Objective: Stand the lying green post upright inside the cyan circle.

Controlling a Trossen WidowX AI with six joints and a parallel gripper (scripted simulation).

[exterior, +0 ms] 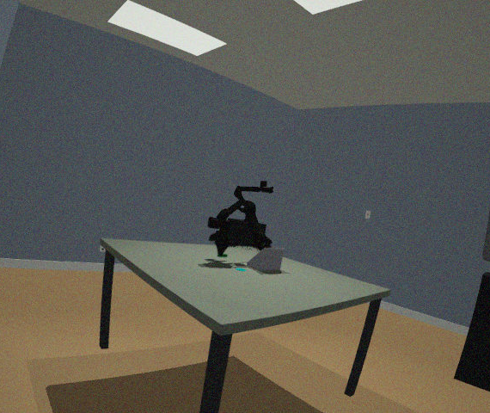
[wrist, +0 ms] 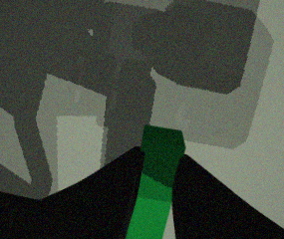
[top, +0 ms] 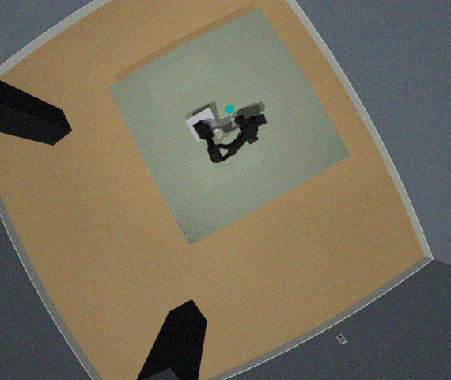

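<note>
My gripper tip is 200 mm to the right of the cyan circle, 30 mm above it and 10 mm short of it. From my gripper tip the other things lie so: green post: 20 mm behind.
</note>
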